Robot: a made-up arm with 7 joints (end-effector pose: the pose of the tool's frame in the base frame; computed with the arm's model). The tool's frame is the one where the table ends.
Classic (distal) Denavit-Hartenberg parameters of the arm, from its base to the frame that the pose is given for. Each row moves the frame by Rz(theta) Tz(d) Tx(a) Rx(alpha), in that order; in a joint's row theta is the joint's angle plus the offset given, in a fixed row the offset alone. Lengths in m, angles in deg.
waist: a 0; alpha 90; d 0.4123; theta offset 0
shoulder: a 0; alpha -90; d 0.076; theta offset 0
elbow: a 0.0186; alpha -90; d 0.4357; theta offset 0
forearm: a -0.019; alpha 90; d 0.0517; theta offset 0
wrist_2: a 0; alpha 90; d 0.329; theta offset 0
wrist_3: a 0.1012; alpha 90; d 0.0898; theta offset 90
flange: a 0; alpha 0; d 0.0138; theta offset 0
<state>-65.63 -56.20 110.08 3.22 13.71 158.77 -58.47</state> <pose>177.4 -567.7 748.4 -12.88 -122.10 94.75</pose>
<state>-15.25 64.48 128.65 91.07 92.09 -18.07 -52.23</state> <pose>-404.7 321.9 249.8 -50.11 -135.33 83.58</pose>
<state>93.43 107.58 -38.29 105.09 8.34 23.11 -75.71</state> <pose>406.2 -412.4 609.6 -31.03 -65.99 -107.04</pose>
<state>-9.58 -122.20 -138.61 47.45 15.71 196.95 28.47</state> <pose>538.1 -279.5 250.7 -75.20 -139.44 -73.36</pose>
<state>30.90 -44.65 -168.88 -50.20 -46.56 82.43 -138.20</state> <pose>583.1 269.3 550.2 -99.87 -37.36 -100.51</pose>
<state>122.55 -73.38 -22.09 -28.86 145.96 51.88 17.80</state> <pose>-453.9 636.2 704.8 -32.23 -36.81 100.15</pose>
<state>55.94 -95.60 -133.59 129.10 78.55 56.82 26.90</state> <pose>307.4 -7.2 628.7 61.99 -89.34 112.10</pose>
